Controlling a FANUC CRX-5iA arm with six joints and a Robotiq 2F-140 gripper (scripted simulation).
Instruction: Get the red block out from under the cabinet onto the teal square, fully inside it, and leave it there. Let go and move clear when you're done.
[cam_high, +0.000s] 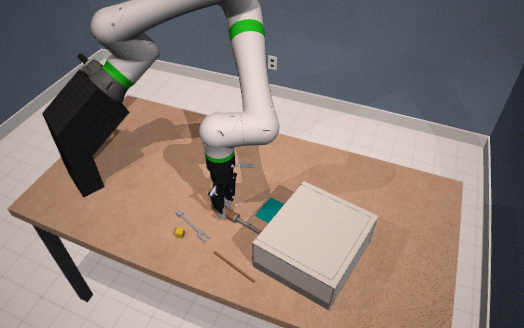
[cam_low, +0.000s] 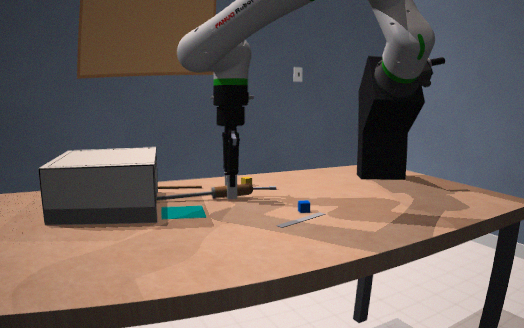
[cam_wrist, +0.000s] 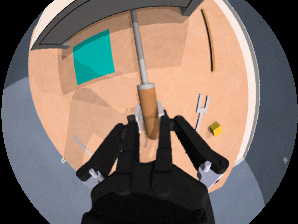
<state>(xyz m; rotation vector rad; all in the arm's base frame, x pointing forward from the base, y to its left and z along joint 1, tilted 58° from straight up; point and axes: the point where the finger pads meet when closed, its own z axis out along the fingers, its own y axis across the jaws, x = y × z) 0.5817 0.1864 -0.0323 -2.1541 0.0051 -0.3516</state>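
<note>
The teal square is 130 mm to the left of my hand, 120 mm ahead of it and 40 mm below it. Round my hand: grey wrench: 110 mm to the right, 60 mm behind, 30 mm below; then yellow cube: 170 mm to the right, 60 mm behind, 30 mm below; then long hook tool: 110 mm ahead, 50 mm to the left, 20 mm below.
</note>
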